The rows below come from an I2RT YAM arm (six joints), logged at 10 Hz.
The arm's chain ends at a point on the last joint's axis. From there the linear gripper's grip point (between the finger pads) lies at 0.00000 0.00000 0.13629 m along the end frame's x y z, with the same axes.
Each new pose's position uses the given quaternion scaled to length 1; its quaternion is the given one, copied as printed.
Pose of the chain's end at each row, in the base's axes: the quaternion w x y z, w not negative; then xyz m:
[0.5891 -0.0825 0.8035 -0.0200 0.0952 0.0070 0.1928]
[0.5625 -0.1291 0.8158 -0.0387 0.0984 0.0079 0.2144]
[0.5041 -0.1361 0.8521 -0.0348 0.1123 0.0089 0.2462]
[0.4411 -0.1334 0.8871 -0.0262 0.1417 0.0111 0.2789]
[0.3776 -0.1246 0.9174 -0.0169 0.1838 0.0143 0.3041]
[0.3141 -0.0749 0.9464 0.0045 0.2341 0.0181 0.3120]
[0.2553 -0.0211 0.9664 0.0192 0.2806 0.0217 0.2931]
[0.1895 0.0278 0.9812 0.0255 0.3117 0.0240 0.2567]
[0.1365 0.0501 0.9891 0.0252 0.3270 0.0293 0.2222]
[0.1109 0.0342 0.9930 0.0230 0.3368 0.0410 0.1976]
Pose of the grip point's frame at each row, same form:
[0.5891 -0.0825 0.8035 -0.0200 0.2247 0.0159 0.1512]
[0.5625 -0.1291 0.8158 -0.0387 0.2248 0.0191 0.1648]
[0.5041 -0.1361 0.8521 -0.0348 0.2307 0.0195 0.1795]
[0.4411 -0.1334 0.8871 -0.0262 0.2493 0.0208 0.1958]
[0.3776 -0.1246 0.9174 -0.0169 0.2788 0.0229 0.2068]
[0.3141 -0.0749 0.9464 0.0045 0.3150 0.0257 0.2026]
[0.2553 -0.0211 0.9664 0.0192 0.3477 0.0282 0.1747]
[0.1895 0.0278 0.9812 0.0255 0.3626 0.0294 0.1304]
[0.1365 0.0501 0.9891 0.0252 0.3641 0.0342 0.0912]
[0.1109 0.0342 0.9930 0.0230 0.3670 0.0462 0.0648]

